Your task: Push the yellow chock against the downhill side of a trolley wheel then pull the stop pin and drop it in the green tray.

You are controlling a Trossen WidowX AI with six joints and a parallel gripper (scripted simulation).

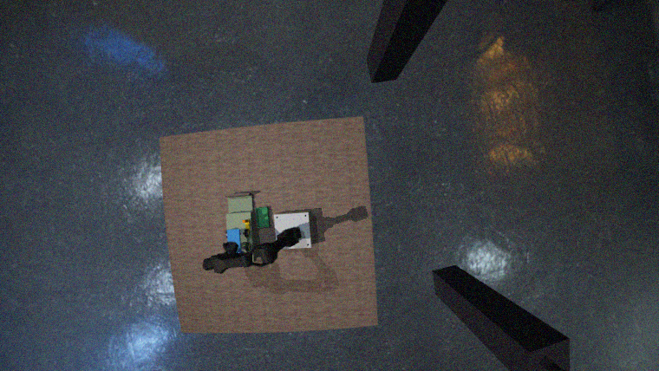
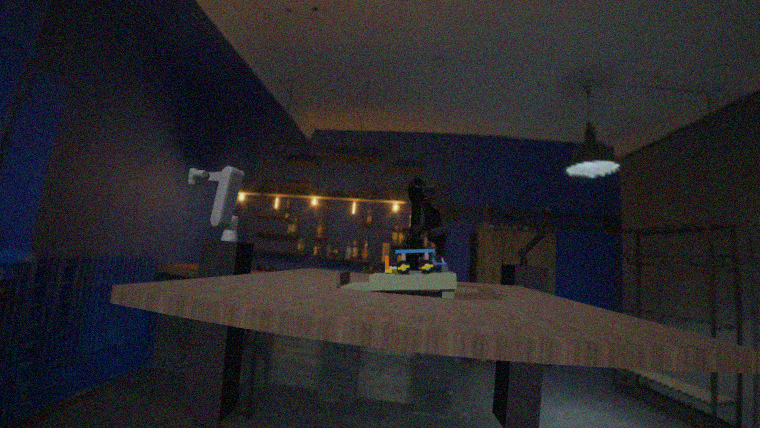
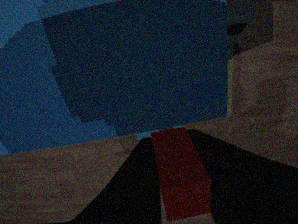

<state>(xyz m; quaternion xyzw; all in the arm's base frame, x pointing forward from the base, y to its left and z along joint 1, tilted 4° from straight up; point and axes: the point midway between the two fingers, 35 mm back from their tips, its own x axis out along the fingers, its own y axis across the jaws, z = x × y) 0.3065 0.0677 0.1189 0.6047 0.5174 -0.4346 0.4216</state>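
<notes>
Now: the green tray 190 mm to the right of my gripper tip, 140 mm below it and 130 mm behind it. From my gripper tip the other things lie so: blue trolley 90 mm to the right, 30 mm below, 10 mm ahead; then ramp 100 mm to the right, 90 mm below, 10 mm ahead; then stop pin right at my gripper tip.
</notes>
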